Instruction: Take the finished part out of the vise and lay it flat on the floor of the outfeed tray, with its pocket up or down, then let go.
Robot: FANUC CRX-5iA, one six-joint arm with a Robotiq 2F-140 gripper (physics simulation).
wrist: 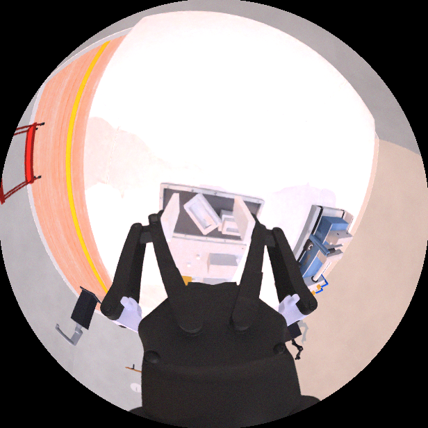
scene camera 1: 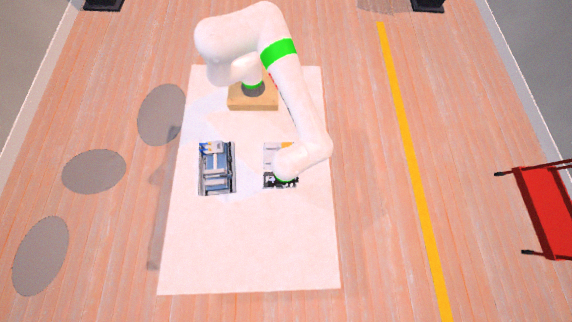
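Where they show: gripper, fingertip midpoint: (scene camera 1: 282, 185); arm's base, link origin: (scene camera 1: 253, 87).
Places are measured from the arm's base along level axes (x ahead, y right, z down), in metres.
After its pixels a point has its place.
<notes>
My gripper (wrist: 206, 203) is open and empty, its two pale finger pads standing apart over the outfeed tray (wrist: 215, 193). A pale rectangular part (wrist: 201, 213) with its pocket up lies turned at an angle in the dark-floored tray, between the pads and clear of the left one. Its lower right corner is close to a second pale part (wrist: 230, 223), partly behind the right pad; I cannot tell whether they touch or whether the first part is fully flat. The vise (scene camera 1: 216, 167) @(x 0.523, y 0.155, z -0.019 m) (wrist: 320, 245), blue and grey, stands apart to one side. In the scene view the arm hides the fingers and much of the tray.
A pale fixture with blocks (wrist: 223, 260) adjoins the tray, with a yellow piece (wrist: 187, 279) beside it. The wooden base block (scene camera 1: 240, 103) @(x 0.120, y 0.068, z -0.005 m) stands at the back of the white table (scene camera 1: 250, 240) @(x 0.887, y -0.038, z 0.064 m). A red cart (scene camera 1: 550, 210) stands on the floor beyond the yellow line (scene camera 1: 412, 170).
</notes>
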